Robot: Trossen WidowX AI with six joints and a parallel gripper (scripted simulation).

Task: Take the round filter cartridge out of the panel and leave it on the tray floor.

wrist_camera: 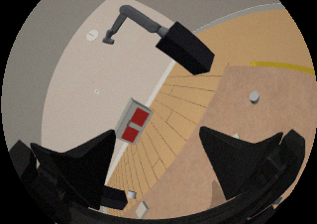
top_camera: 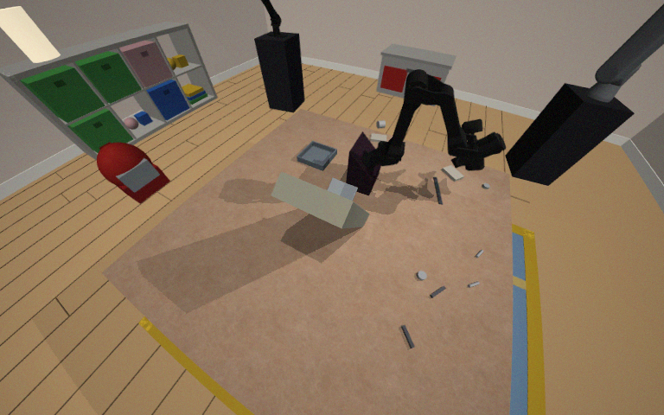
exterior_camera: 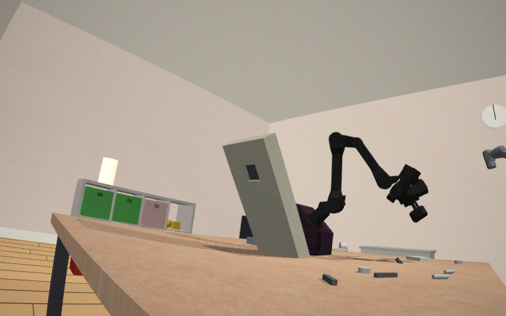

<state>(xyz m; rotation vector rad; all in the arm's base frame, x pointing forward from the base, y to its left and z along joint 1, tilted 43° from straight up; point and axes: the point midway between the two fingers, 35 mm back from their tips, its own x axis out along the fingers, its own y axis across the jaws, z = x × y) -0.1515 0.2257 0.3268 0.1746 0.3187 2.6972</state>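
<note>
The round filter cartridge is 53 cm ahead of my gripper tip, 46 cm to the right of it and 4 cm above it. Also, from my gripper tip: tray 7 cm ahead, 67 cm to the right, 22 cm below.
</note>
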